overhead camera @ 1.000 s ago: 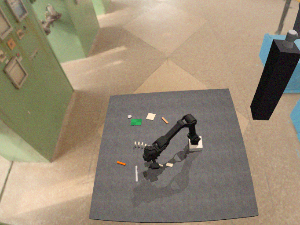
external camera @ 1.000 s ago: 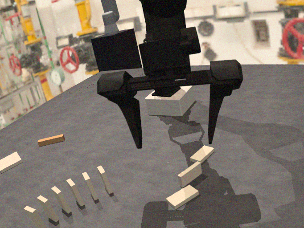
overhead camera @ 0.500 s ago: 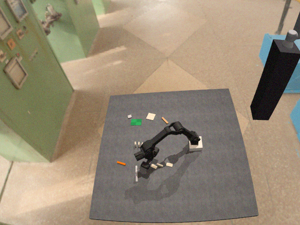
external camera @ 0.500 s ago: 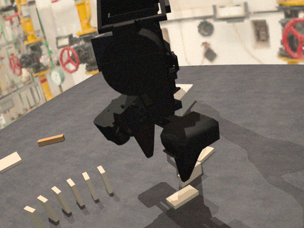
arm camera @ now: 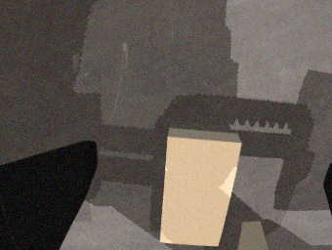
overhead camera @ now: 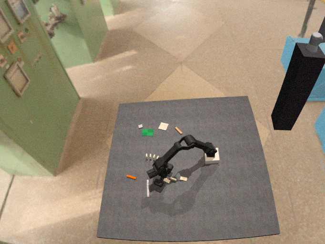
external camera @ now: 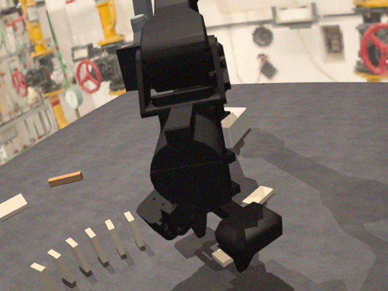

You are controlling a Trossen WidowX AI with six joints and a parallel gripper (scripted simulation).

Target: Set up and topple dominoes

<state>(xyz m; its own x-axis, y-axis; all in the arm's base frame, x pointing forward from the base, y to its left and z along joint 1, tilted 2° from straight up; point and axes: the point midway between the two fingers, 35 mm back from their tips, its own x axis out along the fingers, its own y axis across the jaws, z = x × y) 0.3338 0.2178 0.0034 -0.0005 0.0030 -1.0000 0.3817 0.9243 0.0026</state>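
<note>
The grey bar lies 12 cm ahead of my gripper tip and 9 cm to the left of it. The rest, counted from my gripper tip: green tile: 22 cm ahead, 43 cm to the right, 1 cm below; then cream tile: 9 cm ahead, 50 cm to the right; then orange stick: 27 cm ahead, 1 cm to the left.
</note>
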